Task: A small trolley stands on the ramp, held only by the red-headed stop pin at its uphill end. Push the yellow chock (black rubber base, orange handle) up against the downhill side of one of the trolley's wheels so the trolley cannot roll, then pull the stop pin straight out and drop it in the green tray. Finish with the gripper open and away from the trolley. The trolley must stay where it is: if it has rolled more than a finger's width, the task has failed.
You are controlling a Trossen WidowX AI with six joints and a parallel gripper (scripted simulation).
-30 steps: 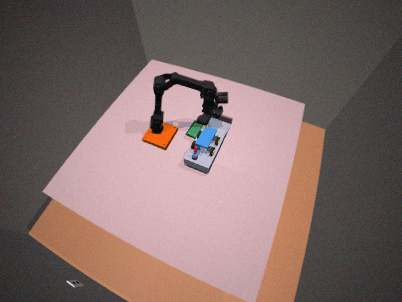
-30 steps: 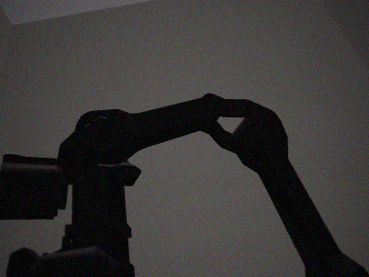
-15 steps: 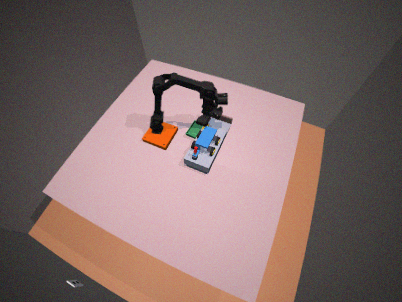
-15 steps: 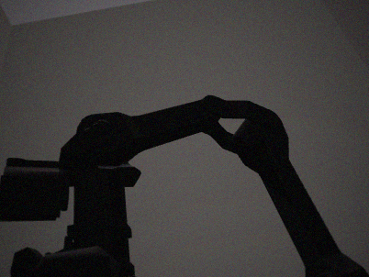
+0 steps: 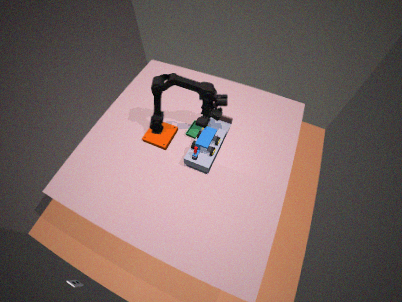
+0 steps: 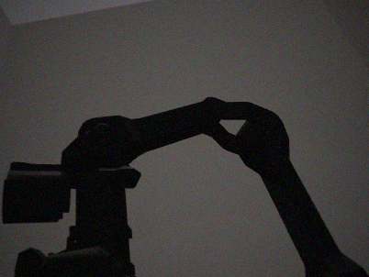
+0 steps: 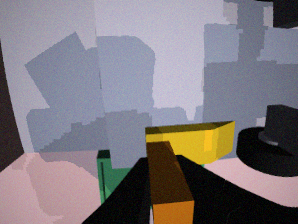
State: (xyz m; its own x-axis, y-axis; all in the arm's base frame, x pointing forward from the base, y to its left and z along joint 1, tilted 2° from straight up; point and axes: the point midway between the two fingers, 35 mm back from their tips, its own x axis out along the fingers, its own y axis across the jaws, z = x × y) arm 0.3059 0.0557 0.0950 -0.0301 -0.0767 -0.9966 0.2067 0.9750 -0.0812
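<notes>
Right now the stop pin is 20 mm behind my gripper tip, 220 mm to the right of it and 30 mm above it. The rest, counted from my gripper tip: ramp (20 mm ahead, 120 mm to the right, 50 mm below); blue trolley (20 mm ahead, 130 mm to the right, 20 mm above).
</notes>
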